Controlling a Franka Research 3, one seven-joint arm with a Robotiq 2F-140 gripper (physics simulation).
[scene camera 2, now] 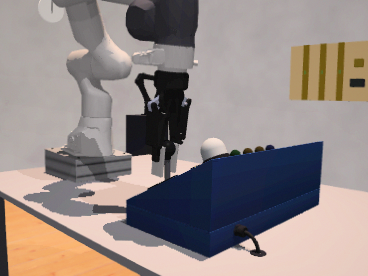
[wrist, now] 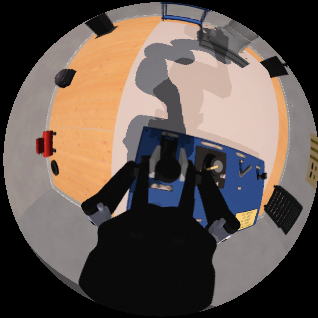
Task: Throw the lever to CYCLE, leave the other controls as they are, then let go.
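Observation:
The lever has a round black knob [scene camera 2: 170,149] [wrist: 168,169] on a grey shaft and stands near upright in the scene view. It rises from a slot in the blue control box [scene camera 2: 265,185] [wrist: 245,192]. My gripper [scene camera 2: 165,166] [wrist: 169,153] points down and is shut on the lever, with one pale fingertip on each side just below the knob. In the wrist view a label plate [wrist: 161,187] lies at the slot's near end, too blurred to read for certain. The slot's far end is partly shadowed, and the gripper hides part of the box.
A white dome [scene camera 2: 213,149] and several small coloured knobs stick up behind the box's back wall. The wrist view shows a round dial [wrist: 216,166], a small switch [wrist: 245,170] and a yellow note [wrist: 246,219]. A black cable [scene camera 2: 255,241] leaves the box's back.

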